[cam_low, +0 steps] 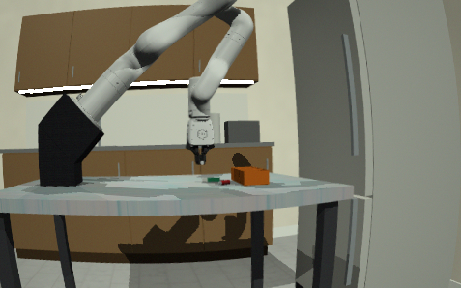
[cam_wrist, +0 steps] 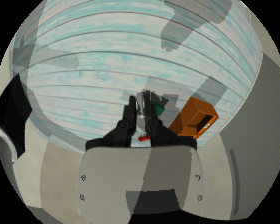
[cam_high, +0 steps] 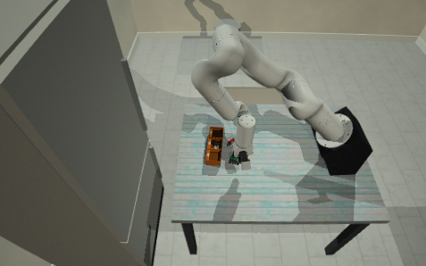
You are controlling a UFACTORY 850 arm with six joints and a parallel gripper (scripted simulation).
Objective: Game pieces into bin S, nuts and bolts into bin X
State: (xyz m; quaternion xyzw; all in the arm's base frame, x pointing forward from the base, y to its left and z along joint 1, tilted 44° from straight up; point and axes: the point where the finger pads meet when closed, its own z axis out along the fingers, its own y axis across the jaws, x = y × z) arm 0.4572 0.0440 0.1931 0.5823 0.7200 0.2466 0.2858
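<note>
The orange bin is 15 cm ahead of my hand, 14 cm to the right of it and 6 cm below it. Also, from my hand: bolt: 1 cm to the right, 2 cm below; then red piece: 5 cm ahead, 19 cm to the right, 8 cm below; then green piece: 2 cm ahead, 5 cm to the right, 8 cm below.
</note>
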